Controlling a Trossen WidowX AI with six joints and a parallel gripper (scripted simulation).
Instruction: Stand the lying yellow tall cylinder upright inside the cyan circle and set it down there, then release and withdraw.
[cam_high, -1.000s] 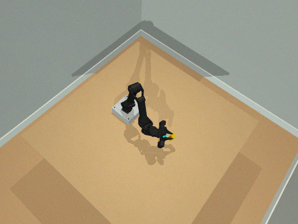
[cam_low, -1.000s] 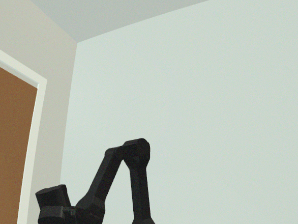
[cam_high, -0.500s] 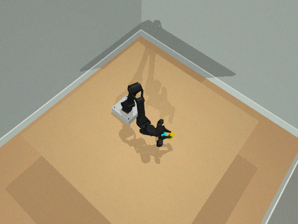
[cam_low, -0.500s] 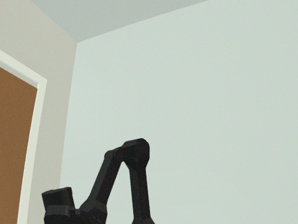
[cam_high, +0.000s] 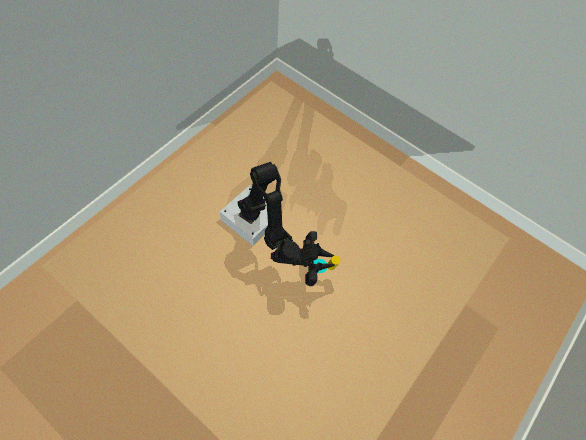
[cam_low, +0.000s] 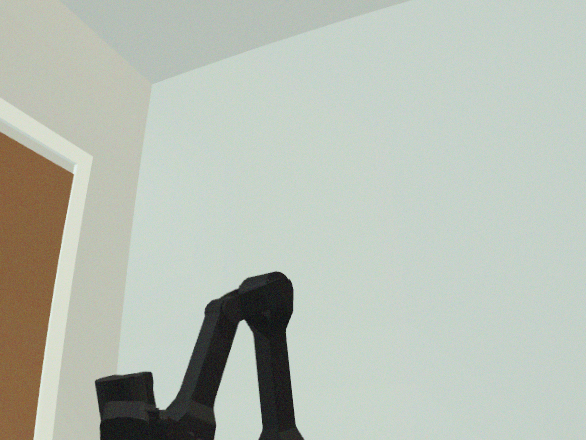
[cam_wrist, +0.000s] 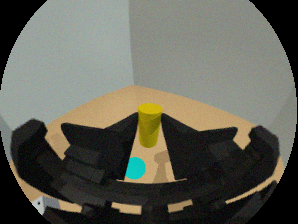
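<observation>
My gripper tip is now 150 mm above the cyan circle, 50 mm past it and 20 mm to the right of it. The rest, counted from my gripper tip: yellow tall cylinder: 20 mm below.
</observation>
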